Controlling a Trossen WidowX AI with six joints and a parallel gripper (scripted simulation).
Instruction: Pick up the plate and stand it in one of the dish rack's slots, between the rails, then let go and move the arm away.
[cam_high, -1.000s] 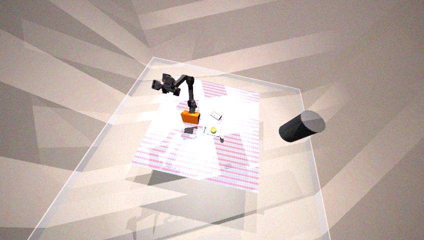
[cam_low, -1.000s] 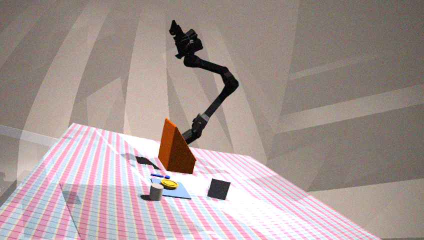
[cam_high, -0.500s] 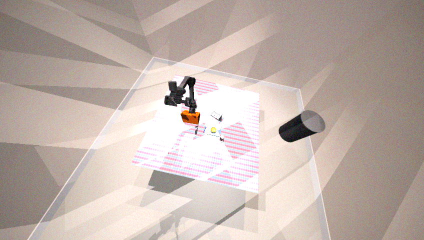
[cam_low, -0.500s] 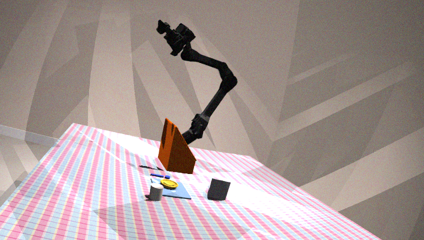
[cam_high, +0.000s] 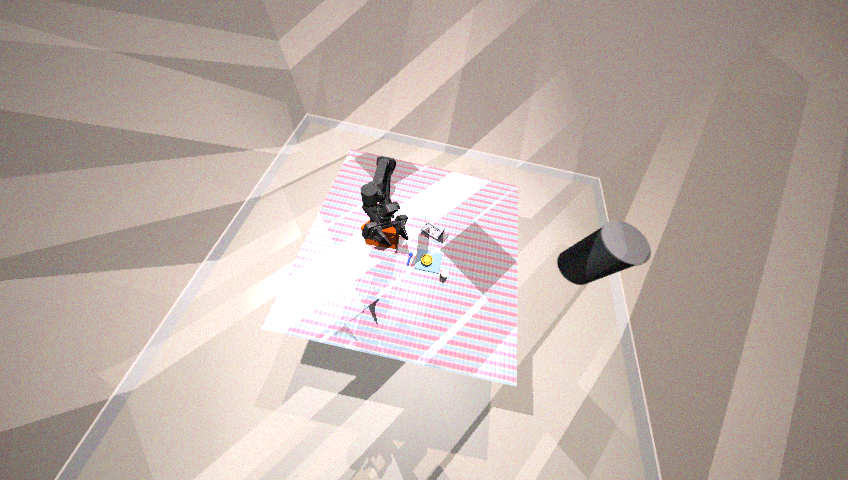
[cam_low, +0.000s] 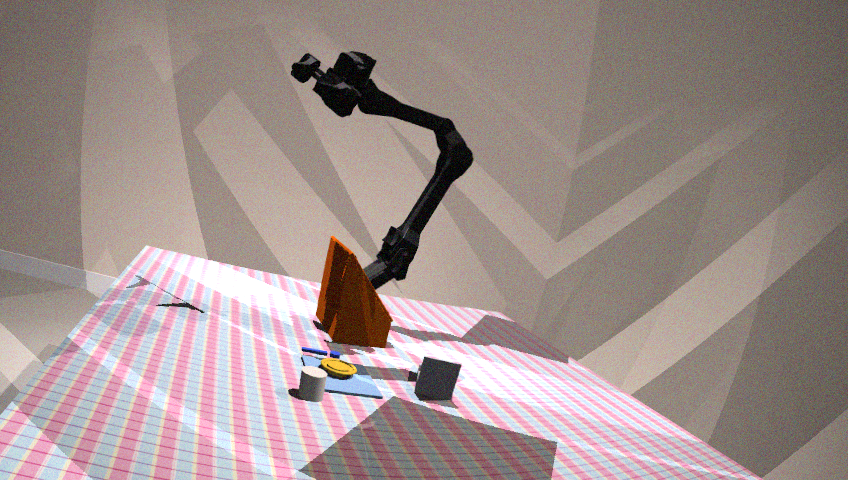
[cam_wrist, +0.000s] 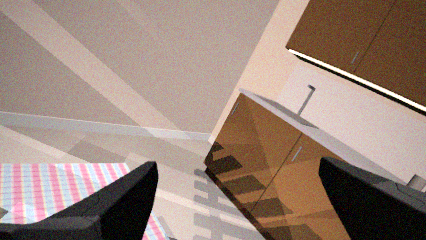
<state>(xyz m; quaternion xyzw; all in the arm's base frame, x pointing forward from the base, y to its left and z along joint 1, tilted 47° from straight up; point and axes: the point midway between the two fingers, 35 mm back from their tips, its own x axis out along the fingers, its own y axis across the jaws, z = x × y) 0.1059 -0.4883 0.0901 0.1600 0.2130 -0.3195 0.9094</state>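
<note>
Right now the yellow plate is 140 mm ahead of my gripper tip, 160 mm to the left of it and 530 mm below it. From my gripper tip the other things lie so: pale blue sheet 150 mm ahead, 170 mm to the left, 540 mm below; then dish rack 150 mm ahead, 370 mm to the left, 520 mm below.
</note>
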